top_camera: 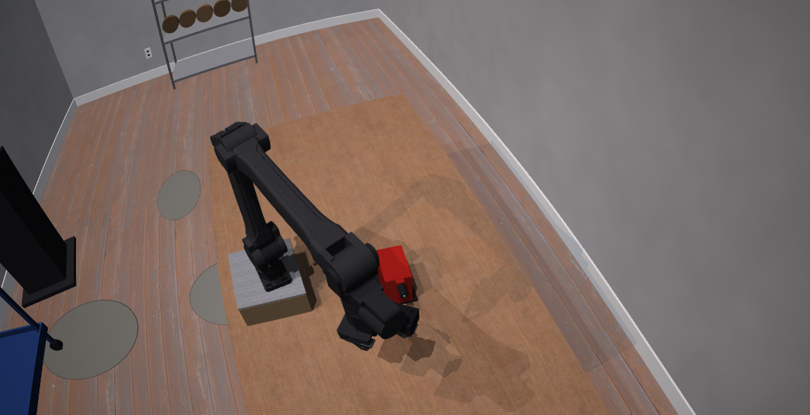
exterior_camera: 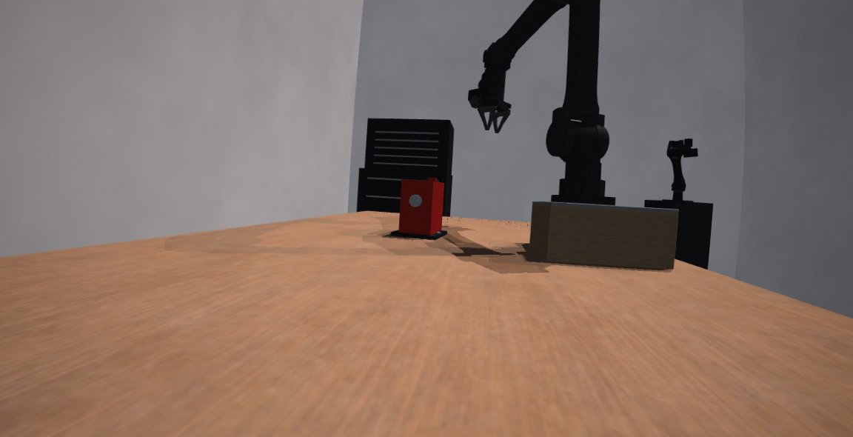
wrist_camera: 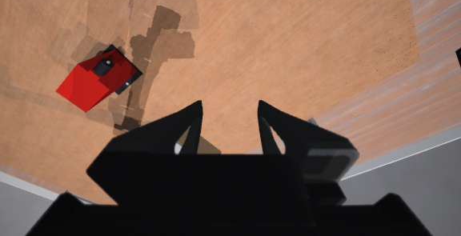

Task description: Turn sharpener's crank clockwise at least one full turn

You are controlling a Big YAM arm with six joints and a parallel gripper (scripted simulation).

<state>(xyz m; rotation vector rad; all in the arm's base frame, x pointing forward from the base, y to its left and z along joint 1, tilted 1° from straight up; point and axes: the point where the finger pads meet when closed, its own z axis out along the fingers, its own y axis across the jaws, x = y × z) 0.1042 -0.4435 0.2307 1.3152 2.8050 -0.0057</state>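
Now: the black crank knob 19 cm to the left of my hand, 19 cm below it and 19 cm ahead of it.
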